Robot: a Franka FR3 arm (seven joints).
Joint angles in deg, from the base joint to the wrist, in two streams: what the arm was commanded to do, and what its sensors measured. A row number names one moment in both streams.
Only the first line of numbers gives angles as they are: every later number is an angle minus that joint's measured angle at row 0.
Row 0, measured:
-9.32, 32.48, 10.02, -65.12, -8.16, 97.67, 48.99
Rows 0 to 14, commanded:
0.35, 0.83, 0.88, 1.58, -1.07, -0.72, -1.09
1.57, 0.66, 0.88, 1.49, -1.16, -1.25, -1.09
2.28, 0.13, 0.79, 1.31, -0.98, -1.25, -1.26
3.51, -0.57, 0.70, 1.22, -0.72, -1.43, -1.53
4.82, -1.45, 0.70, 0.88, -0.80, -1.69, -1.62
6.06, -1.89, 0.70, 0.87, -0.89, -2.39, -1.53
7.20, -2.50, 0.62, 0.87, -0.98, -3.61, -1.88
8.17, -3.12, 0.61, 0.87, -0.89, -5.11, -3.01
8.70, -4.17, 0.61, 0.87, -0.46, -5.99, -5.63
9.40, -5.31, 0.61, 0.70, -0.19, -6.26, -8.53
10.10, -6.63, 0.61, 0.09, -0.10, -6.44, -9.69
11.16, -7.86, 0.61, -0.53, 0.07, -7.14, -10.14
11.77, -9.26, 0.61, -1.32, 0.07, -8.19, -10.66
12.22, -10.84, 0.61, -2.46, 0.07, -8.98, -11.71
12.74, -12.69, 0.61, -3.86, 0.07, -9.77, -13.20
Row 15, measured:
11.70, -7.26, 0.77, 0.71, -0.05, -7.89, -8.62
